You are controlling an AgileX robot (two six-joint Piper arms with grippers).
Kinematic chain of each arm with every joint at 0, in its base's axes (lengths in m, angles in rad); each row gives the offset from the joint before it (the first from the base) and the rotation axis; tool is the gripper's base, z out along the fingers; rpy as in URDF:
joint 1: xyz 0 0 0.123 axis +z
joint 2: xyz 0 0 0 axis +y
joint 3: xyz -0.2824 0 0.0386 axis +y
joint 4: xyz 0.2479 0 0.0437 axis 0.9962 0 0.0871
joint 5: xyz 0 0 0 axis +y
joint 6: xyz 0.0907 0 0.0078 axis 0.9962 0 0.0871
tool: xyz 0 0 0 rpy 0 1.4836 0
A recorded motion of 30 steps. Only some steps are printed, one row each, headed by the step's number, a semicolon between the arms.
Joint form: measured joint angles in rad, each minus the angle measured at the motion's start. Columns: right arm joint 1, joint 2, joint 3, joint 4, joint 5, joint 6; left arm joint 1, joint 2, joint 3, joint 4, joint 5, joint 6.
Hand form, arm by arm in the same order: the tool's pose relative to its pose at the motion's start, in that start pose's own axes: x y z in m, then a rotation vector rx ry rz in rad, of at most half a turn. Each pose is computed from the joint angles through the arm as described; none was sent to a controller.
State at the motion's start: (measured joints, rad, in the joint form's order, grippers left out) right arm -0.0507 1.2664 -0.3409 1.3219 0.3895 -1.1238; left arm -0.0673 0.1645 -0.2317 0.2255 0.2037 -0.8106
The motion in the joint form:
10: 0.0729 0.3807 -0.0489 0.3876 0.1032 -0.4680; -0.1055 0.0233 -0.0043 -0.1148 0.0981 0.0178
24: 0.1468 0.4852 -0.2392 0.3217 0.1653 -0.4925; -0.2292 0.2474 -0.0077 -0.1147 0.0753 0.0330
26: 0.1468 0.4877 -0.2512 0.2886 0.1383 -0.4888; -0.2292 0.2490 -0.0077 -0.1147 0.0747 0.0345
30: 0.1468 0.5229 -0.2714 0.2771 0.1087 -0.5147; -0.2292 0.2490 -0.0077 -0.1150 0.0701 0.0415
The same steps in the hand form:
10: 0.0129 -0.0015 0.0649 -0.1205 0.1898 -0.0332; 0.0121 -0.0017 0.0020 0.0229 0.1662 -0.0815
24: -0.0230 0.0241 0.0932 -0.2396 0.1722 -0.2028; 0.0321 -0.0074 0.0286 0.0082 0.3960 -0.0219
26: -0.0253 0.0222 0.0944 -0.2154 0.1760 -0.2355; 0.0322 -0.0074 0.0288 0.0080 0.3968 -0.0202
30: -0.0264 0.0175 0.1025 -0.1868 0.1896 -0.2685; 0.0319 -0.0077 0.0289 0.0125 0.3935 -0.0143

